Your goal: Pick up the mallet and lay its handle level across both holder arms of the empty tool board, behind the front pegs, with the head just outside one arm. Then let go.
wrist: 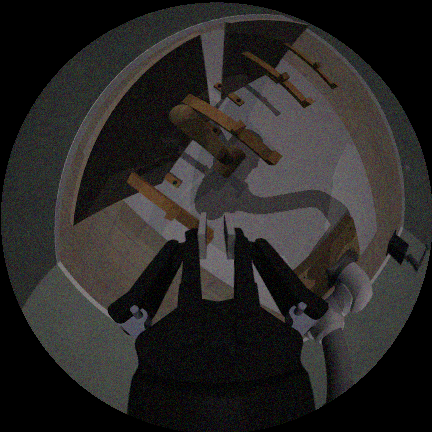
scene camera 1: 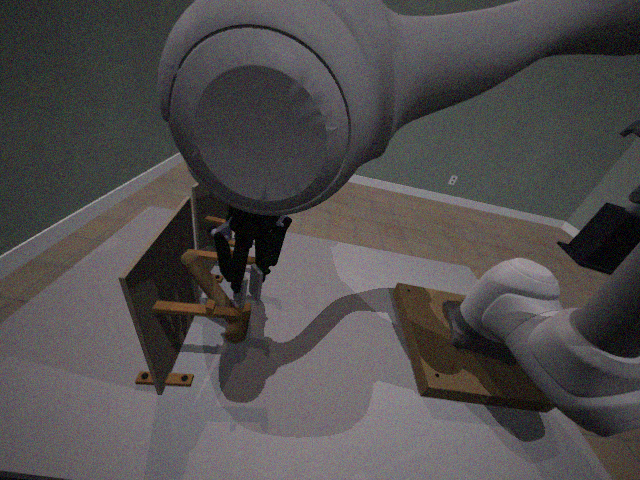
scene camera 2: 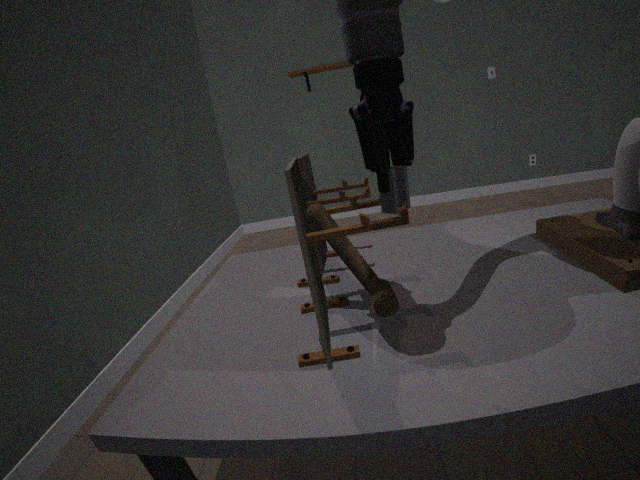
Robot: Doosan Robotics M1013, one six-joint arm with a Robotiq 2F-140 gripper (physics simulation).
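Pixels of known places: gripper, fingertip midpoint: (wrist: 214,221) (scene camera 1: 246,299) (scene camera 2: 396,210); arm's base at its link origin: (wrist: 339,268) (scene camera 1: 475,331).
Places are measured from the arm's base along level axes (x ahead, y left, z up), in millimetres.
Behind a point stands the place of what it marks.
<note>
The wooden mallet (scene camera 1: 209,281) {x 734, y 262, z 135 mm} (scene camera 2: 351,253) {x 720, y 264, z 95 mm} (wrist: 205,135) {x 736, y 252, z 142 mm} is tilted at the tool board (scene camera 1: 142,297) {x 750, y 409, z 226 mm} (wrist: 125,125) {x 779, y 313, z 256 mm}. Its handle end is high by the board and its head hangs low, near the table. It is not level across the near holder arm (scene camera 1: 173,308) {x 725, y 380, z 180 mm} (scene camera 2: 382,224) {x 640, y 358, z 177 mm} (wrist: 155,199) {x 698, y 369, z 180 mm} and the second holder arm (scene camera 1: 206,254) {x 759, y 231, z 180 mm} (wrist: 210,112) {x 754, y 228, z 180 mm}. My gripper (scene camera 1: 248,294) {x 620, y 315, z 186 mm} (scene camera 2: 394,204) {x 620, y 315, z 186 mm} (wrist: 214,221) {x 620, y 315, z 186 mm} is nearly closed, with a narrow gap between the pads. No mallet part shows between them. The fingertips are close to the near arm's front end; contact is unclear.
More holder arms (wrist: 277,75) {x 777, y 70, z 166 mm} stick out farther along. Wooden feet (scene camera 1: 165,378) {x 750, y 408, z -28 mm} (scene camera 2: 329,356) {x 744, y 431, z -20 mm} stand on the white table (scene camera 1: 310,449) {x 417, y 425, z -48 mm} (scene camera 2: 232,403) {x 889, y 530, z -48 mm}. The robot's base sits on a wooden block (scene camera 1: 444,372) {x 130, y 184, z 1 mm} at the right.
</note>
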